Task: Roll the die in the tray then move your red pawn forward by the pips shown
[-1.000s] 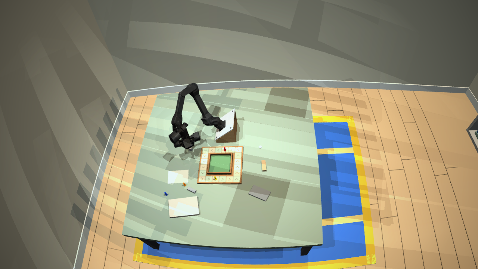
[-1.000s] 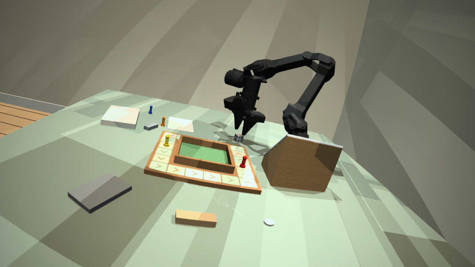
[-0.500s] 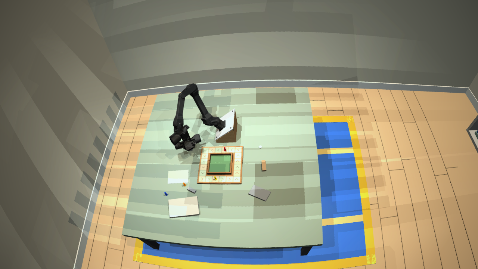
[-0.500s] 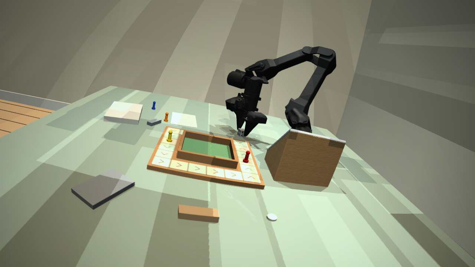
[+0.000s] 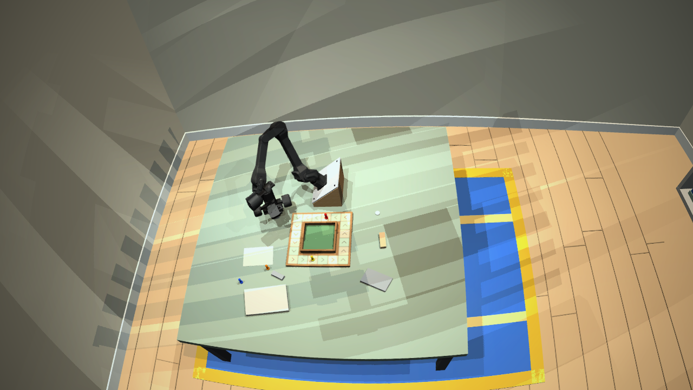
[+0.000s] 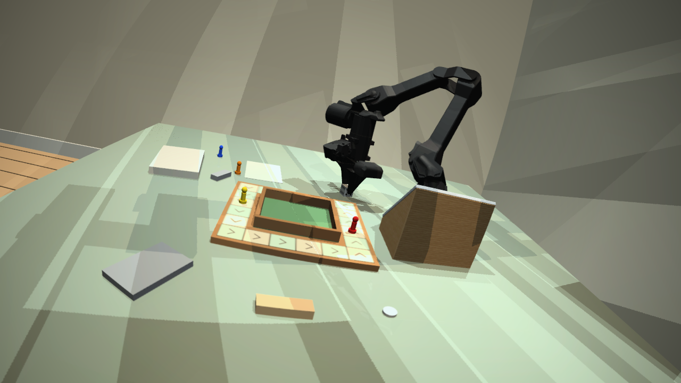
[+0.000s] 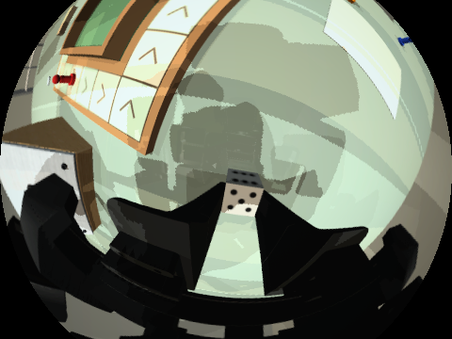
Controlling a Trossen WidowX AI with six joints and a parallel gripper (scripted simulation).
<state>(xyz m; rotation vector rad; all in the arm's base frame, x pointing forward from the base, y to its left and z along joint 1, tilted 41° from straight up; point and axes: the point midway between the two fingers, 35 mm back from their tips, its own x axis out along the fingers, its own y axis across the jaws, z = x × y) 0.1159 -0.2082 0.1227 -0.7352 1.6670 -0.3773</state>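
The red pawn lies 40 mm ahead of my gripper tip, 250 mm to the left of it and 20 mm above it. Also, from my gripper tip: die right at my gripper tip; green tray 150 mm ahead, 210 mm to the left; white sheet 220 mm ahead, 80 mm to the right, 10 mm below.
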